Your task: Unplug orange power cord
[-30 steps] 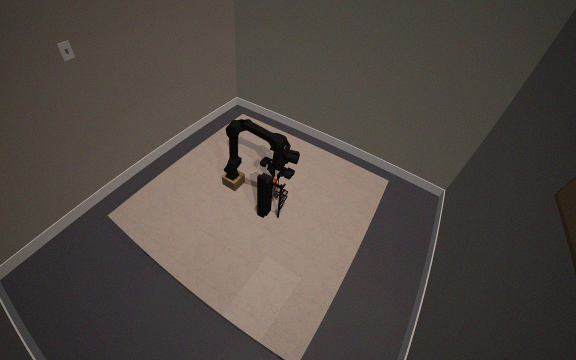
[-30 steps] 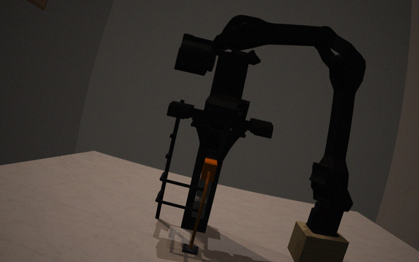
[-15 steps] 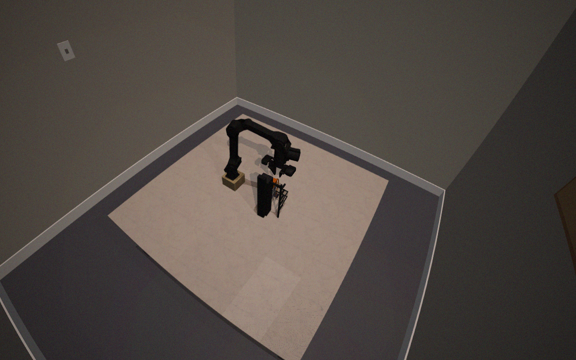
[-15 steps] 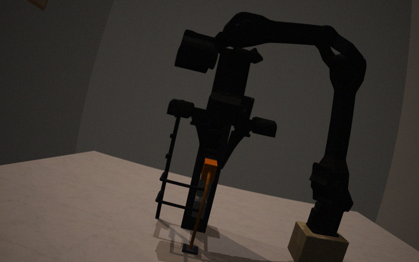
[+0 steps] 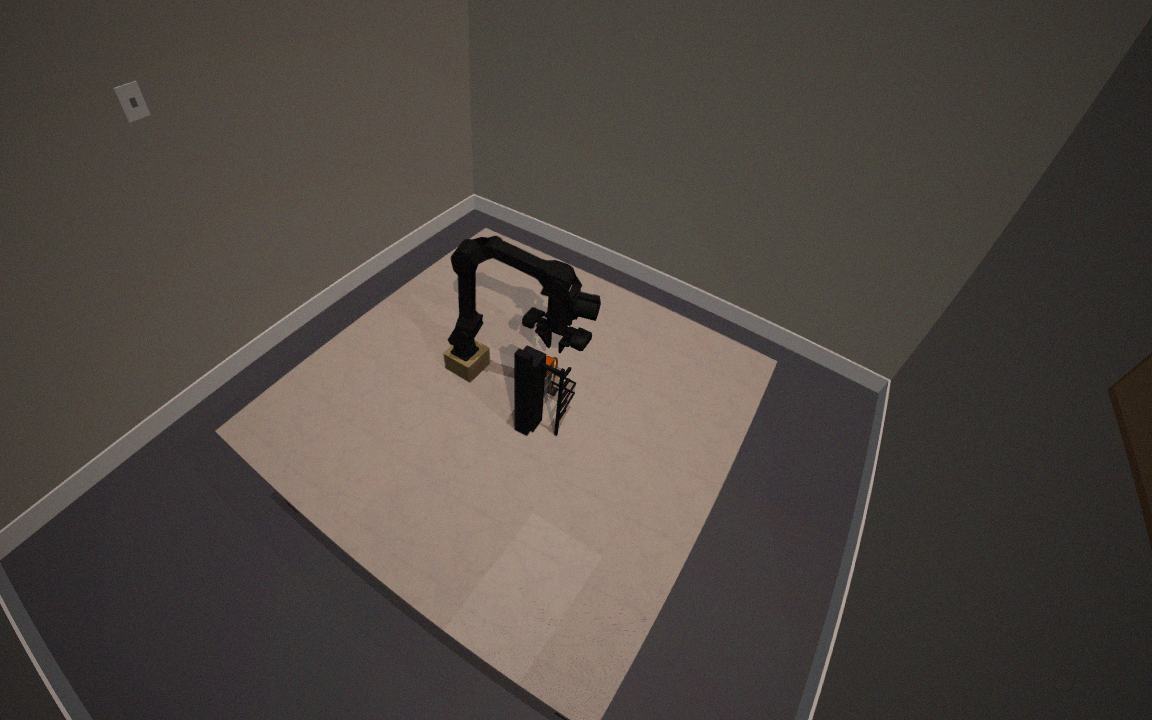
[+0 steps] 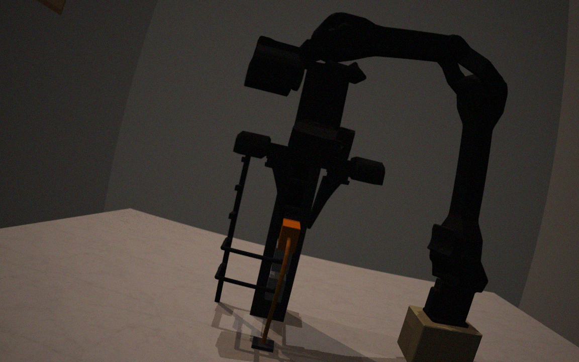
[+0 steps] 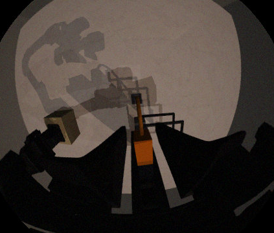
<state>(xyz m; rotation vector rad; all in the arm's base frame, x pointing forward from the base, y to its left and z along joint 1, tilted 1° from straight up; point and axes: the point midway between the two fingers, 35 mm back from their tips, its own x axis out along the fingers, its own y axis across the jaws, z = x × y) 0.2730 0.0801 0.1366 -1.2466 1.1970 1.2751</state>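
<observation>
The orange plug is 10 mm ahead of my gripper tip, 60 mm to the right of it and 10 mm below it. From my gripper tip the other things lie so: dark block: 180 mm below.
</observation>
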